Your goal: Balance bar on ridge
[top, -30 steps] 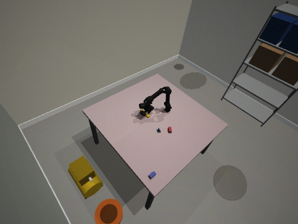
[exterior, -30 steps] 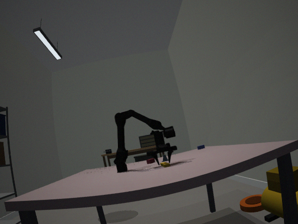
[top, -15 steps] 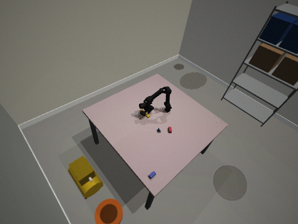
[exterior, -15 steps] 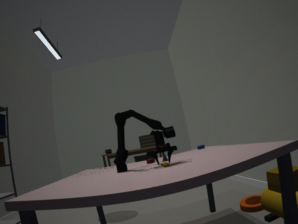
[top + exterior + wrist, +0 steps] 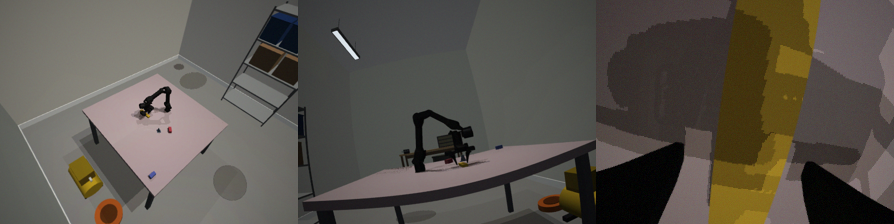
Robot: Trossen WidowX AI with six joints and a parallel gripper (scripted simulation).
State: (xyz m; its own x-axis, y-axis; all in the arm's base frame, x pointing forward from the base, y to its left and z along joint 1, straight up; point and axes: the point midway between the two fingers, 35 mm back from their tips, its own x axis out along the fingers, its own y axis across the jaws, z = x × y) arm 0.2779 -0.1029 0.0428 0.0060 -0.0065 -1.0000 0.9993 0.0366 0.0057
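The yellow bar is 30 mm to the right of my gripper tip. Round my gripper tip: small red block (350 mm to the left, 60 mm behind, 10 mm above); blue block (600 mm to the left, 460 mm ahead, 10 mm above).
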